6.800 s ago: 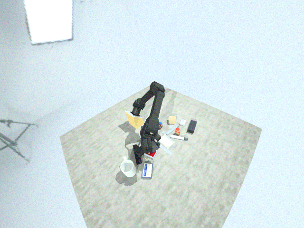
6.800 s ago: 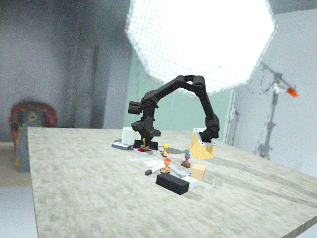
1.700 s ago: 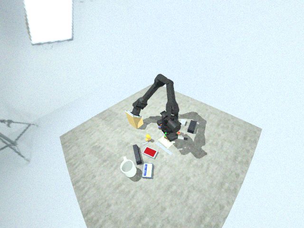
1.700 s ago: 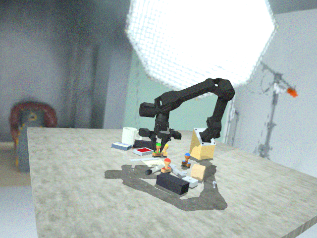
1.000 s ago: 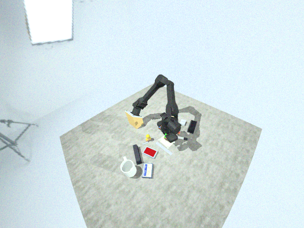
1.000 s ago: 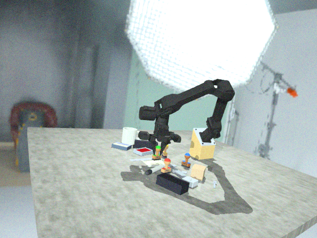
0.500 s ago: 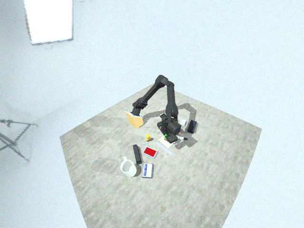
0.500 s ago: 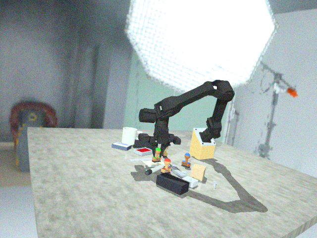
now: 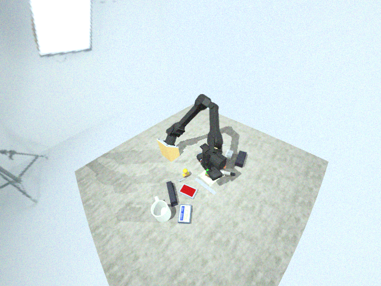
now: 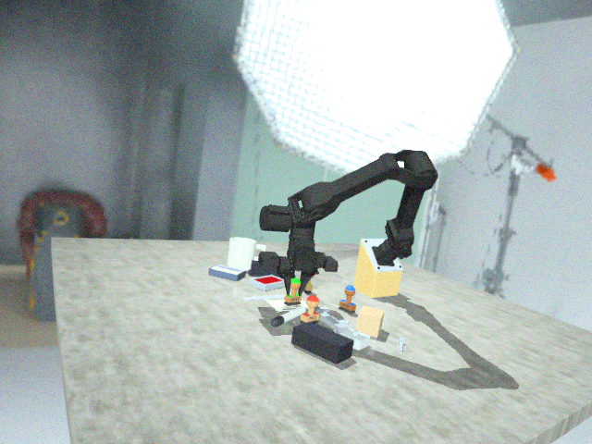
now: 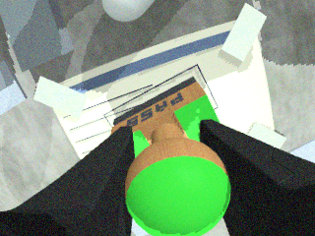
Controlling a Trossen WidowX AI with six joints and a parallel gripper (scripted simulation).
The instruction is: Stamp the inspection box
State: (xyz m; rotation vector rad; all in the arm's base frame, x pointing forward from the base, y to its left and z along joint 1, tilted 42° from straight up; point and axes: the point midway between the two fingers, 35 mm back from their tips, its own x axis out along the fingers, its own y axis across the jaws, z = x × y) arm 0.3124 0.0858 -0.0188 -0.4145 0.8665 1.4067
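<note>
The green-knobbed PASS stamp lies right at my gripper tip. Also, from my gripper tip: pale ruler: 30 mm ahead, 60 mm to the right, 30 mm below; then red-knobbed stamp: 20 mm ahead, 110 mm to the left, 10 mm below; then pale card: 10 mm to the right, 30 mm below.
</note>
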